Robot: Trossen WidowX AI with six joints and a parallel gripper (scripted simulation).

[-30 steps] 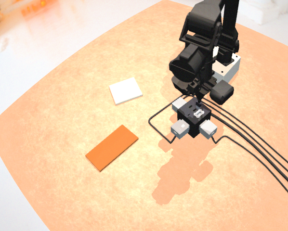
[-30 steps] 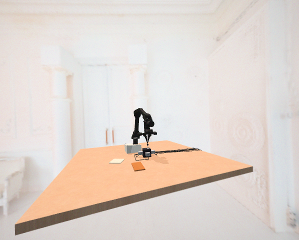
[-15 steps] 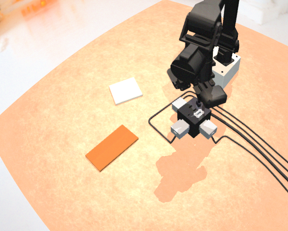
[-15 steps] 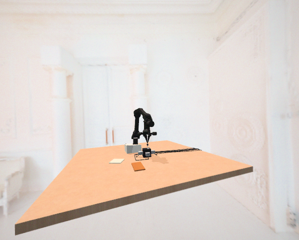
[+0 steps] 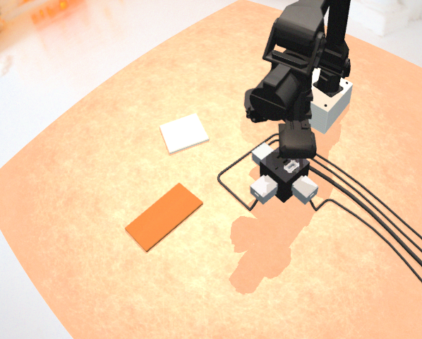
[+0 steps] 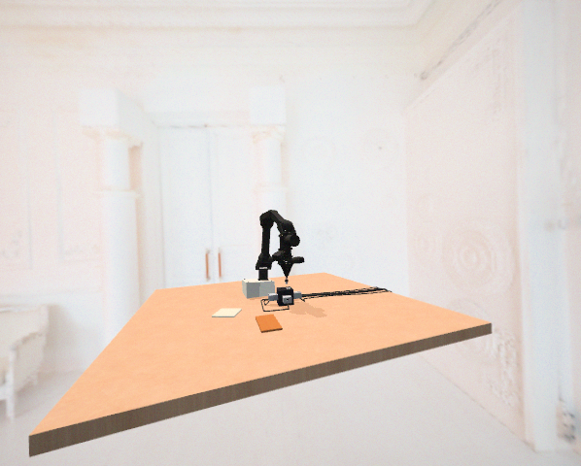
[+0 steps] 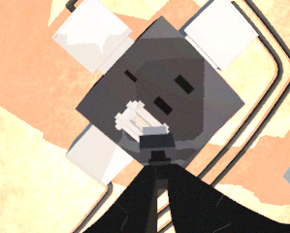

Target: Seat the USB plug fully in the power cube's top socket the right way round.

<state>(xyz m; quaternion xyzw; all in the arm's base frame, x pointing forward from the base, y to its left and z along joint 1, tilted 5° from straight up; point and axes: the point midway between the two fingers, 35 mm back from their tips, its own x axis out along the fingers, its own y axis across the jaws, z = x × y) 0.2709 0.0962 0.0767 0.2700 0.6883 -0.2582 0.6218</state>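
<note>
The USB plug is 2 cm below my gripper tip. From my gripper tip the other things lie so: USB socket: 1 cm to the left, 7 cm below; orange pad: 25 cm ahead, 12 cm to the right, 13 cm below; white pad: 8 cm ahead, 29 cm to the right, 13 cm below.
</note>
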